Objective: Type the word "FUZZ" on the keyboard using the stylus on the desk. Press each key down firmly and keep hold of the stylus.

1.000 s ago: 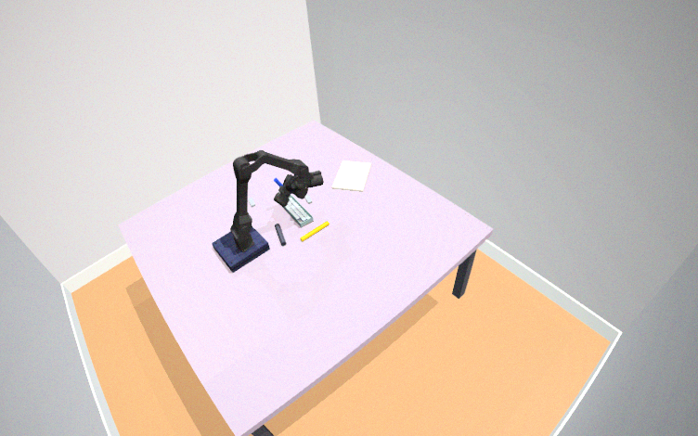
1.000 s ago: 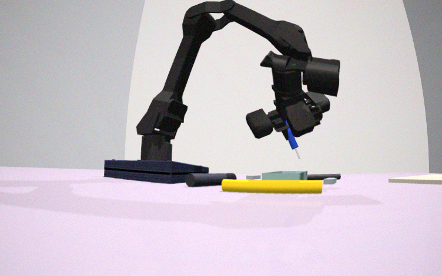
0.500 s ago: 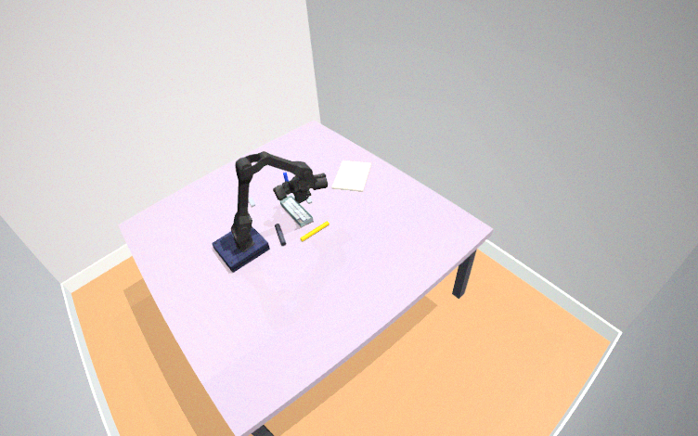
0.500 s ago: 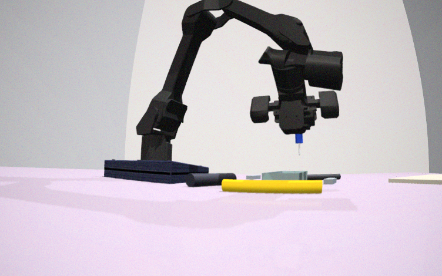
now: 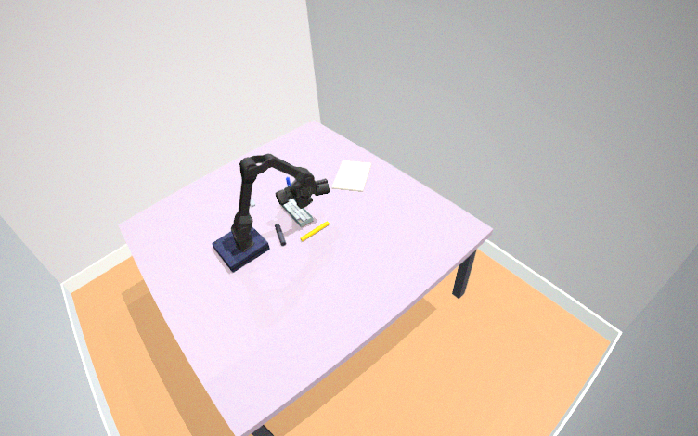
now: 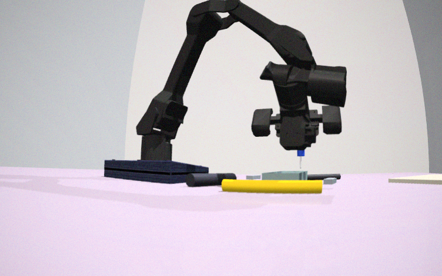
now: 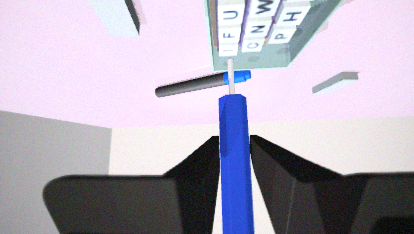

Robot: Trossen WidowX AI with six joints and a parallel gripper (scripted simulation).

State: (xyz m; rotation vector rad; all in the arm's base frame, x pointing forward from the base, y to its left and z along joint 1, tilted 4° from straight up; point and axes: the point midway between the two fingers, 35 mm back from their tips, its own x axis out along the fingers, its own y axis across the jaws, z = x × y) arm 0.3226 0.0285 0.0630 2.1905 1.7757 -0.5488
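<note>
Now: the blue pen 30 mm ahead of my gripper tip, 90 mm to the left of it and 80 mm below it. Round my gripper tip: dark cylinder: 180 mm behind, 110 mm to the right, 80 mm below; then blue stylus: 10 mm below; then thin grey tip: 50 mm below.
</note>
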